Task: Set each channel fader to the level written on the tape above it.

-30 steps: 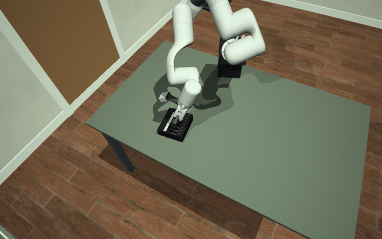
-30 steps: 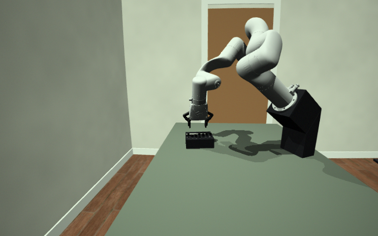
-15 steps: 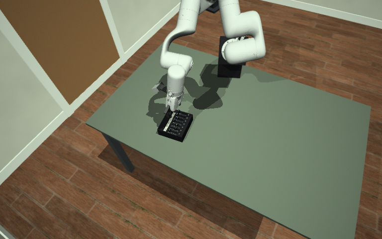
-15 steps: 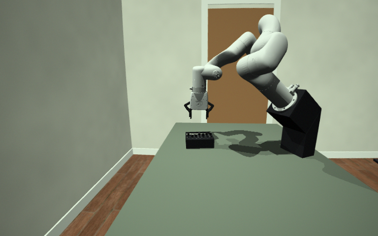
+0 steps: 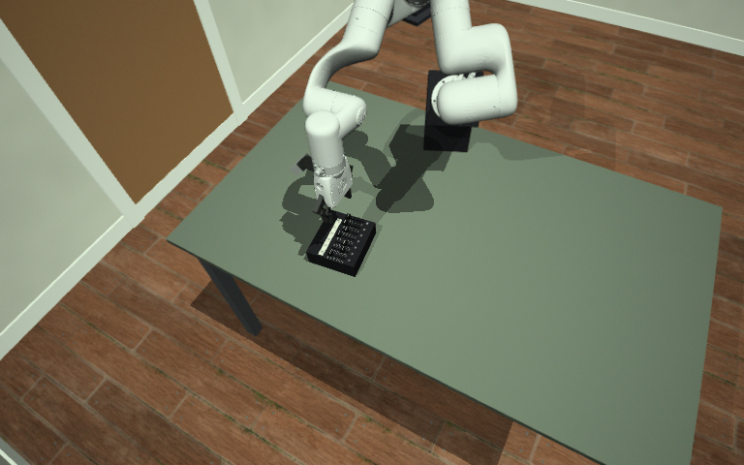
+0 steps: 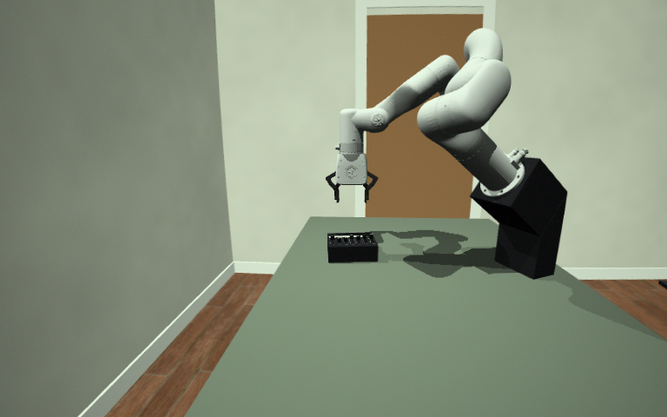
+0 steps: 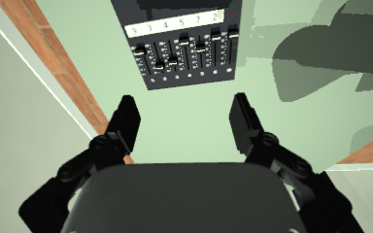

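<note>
Right now the channel 6 cap is 4 cm behind my hand, 2 cm to the right of it and 13 cm below it. Round my hand: master cap (6 cm behind, 3 cm to the right, 13 cm below).
</note>
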